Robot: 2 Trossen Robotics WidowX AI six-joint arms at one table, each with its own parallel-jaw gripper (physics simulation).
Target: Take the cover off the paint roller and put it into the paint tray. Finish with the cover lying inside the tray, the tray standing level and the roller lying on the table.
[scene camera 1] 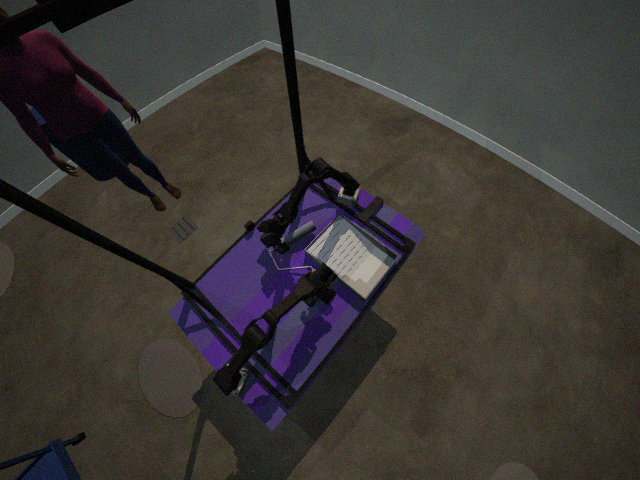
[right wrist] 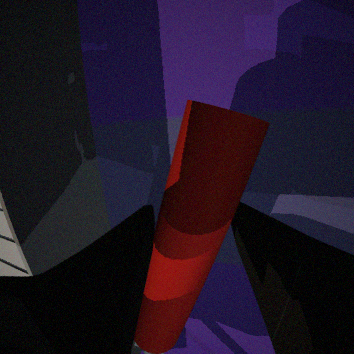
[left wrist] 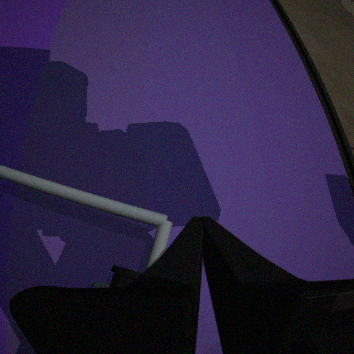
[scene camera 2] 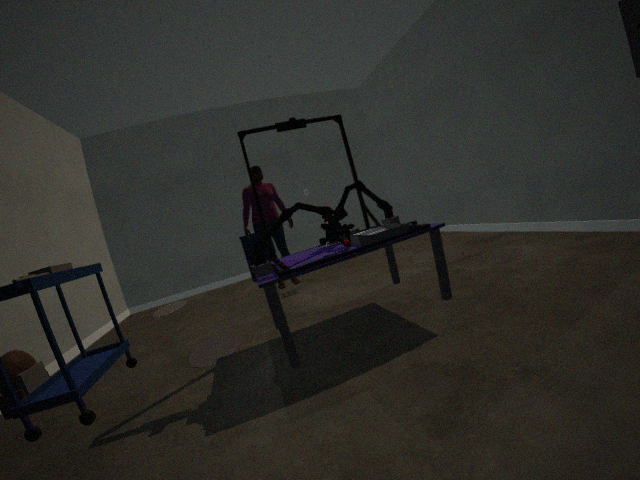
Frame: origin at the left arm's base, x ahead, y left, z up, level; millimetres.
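Seen in the pictures: left gripper, fingertip midpoint: (scene camera 1: 267, 247) (left wrist: 200, 224) (scene camera 2: 325, 241); right gripper, fingertip midpoint: (right wrist: 191, 211) (scene camera 2: 348, 244); left arm's base, link origin: (scene camera 1: 349, 191) (scene camera 2: 389, 217); right arm's base, link origin: (scene camera 1: 232, 379) (scene camera 2: 260, 264).
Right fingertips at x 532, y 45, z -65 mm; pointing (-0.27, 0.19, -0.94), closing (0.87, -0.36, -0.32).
Note:
Offsets run from my right fingertips to a thing's top centre. "spot": to the spot under its first point. Level surfaces: height alone.
The roller's grey-blue cover {spot: dy -211, dx -213, dz +48 mm} (scene camera 1: 299, 232) lies beside the tray's upper-left side; its near end is hidden by my left gripper. The thin bent wire frame {spot: dy -242, dx -10, dz -2 mm} (scene camera 1: 279, 268) (left wrist: 90, 198) runs from there to the red handle (scene camera 1: 313, 270) (scene camera 2: 347, 241) (right wrist: 200, 200). Whether the cover still sits fully on the roller is hidden. My left gripper (scene camera 1: 281, 248) (left wrist: 200, 224) is shut and empty, above the wire's corner at the cover's near end. My right gripper (right wrist: 191, 211) is shut on the red handle. The white ribbed paint tray {dy +71, dx -199, dz +42 mm} (scene camera 1: 369, 276) (scene camera 2: 369, 236) (right wrist: 7, 257) stands on the table, with no cover in it.
Both arms reach over the purple table {dz -23 mm} (scene camera 1: 227, 289) (scene camera 2: 305, 256), their grippers close together. A black frame {spot: dy -333, dx -567, dz +619 mm} (scene camera 1: 291, 77) (scene camera 2: 348, 149) rises around the table. A person (scene camera 1: 56, 87) (scene camera 2: 263, 201) stands behind it. A blue cart (scene camera 1: 46, 462) (scene camera 2: 49, 335) stands at the lower left.

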